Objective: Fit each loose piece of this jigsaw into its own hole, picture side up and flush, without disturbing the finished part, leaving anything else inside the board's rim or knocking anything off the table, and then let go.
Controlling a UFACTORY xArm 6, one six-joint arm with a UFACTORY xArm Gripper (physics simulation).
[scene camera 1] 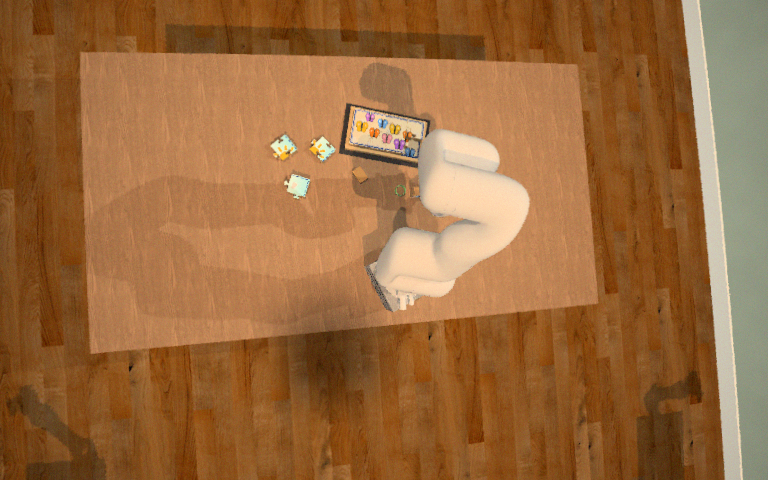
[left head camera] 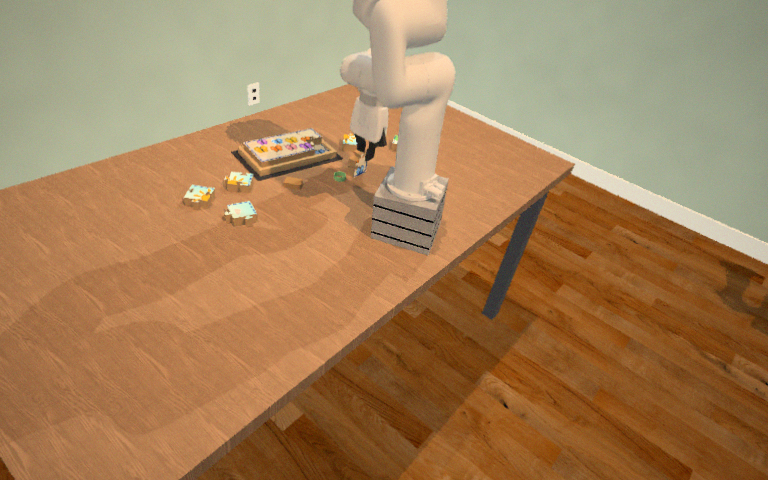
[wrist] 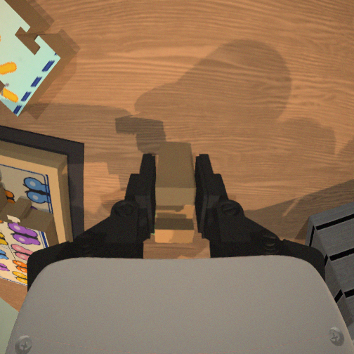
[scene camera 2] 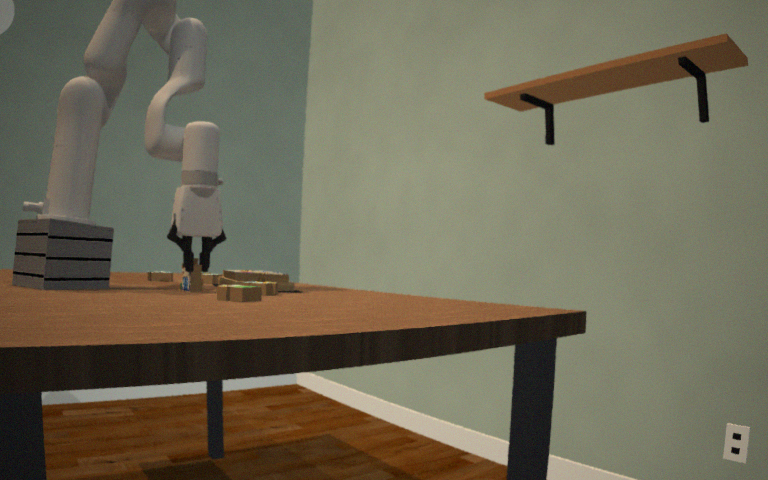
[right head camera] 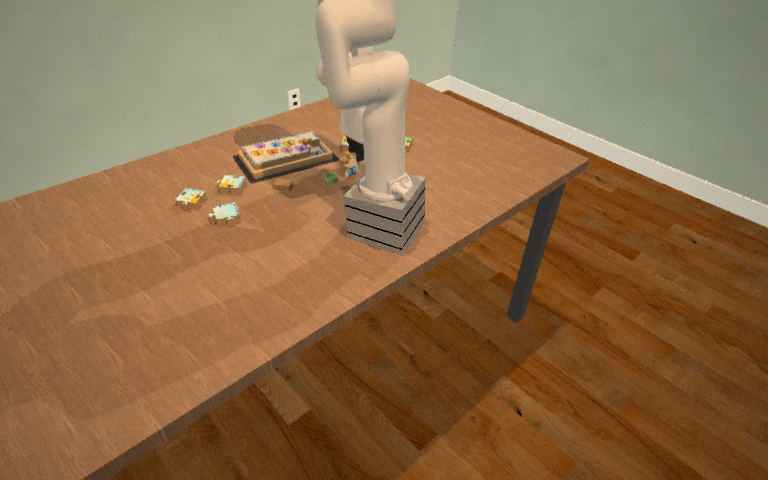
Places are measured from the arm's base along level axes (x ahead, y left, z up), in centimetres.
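Pixels of known places: gripper, fingertip midpoint: [left head camera: 364,157] [scene camera 2: 196,271] [right head camera: 357,157]; arm's base at its link origin: [left head camera: 412,186] [scene camera 2: 65,223] [right head camera: 385,186].
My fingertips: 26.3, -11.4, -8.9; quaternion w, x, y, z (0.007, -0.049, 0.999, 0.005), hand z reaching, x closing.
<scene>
Ahead of a thing's pixels: the offset from my fingertips to its top centre, as dx, dy, dz. "spot": to the spot under its first point.
A thick jigsaw piece {-0.2, +2.9, +2.7} [left head camera: 360,167] [right head camera: 350,165] [scene camera 2: 191,281] [wrist: 175,172] with a blue butterfly picture stands on its edge on the table, right of the board; the arm hides much of it in scene camera 1. My gripper [scene camera 2: 197,264] [wrist: 174,172] points down and is shut on this piece, one finger on each side, with the fingers against its upper part. The board [left head camera: 294,165] [scene camera 1: 346,133] [wrist: 62,200] has a wooden rim on a black base and holds a finished butterfly picture. A brown hole {spot: +15.7, +3.8, -2.7} [scene camera 1: 415,143] shows near its right end.
Pale blue pieces [left head camera: 238,180] [scene camera 1: 297,185] lie left of the board; another [wrist: 20,62] lies beyond its right end. A green-topped piece {+2.1, -19.3, -1.7} [scene camera 2: 239,292] lies farther right. A small wooden block {+5.3, +21.9, -2.7} [left head camera: 293,182] [scene camera 1: 359,174] and a green ring {+0.5, +9.0, -2.9} [left head camera: 334,176] lie before the board.
</scene>
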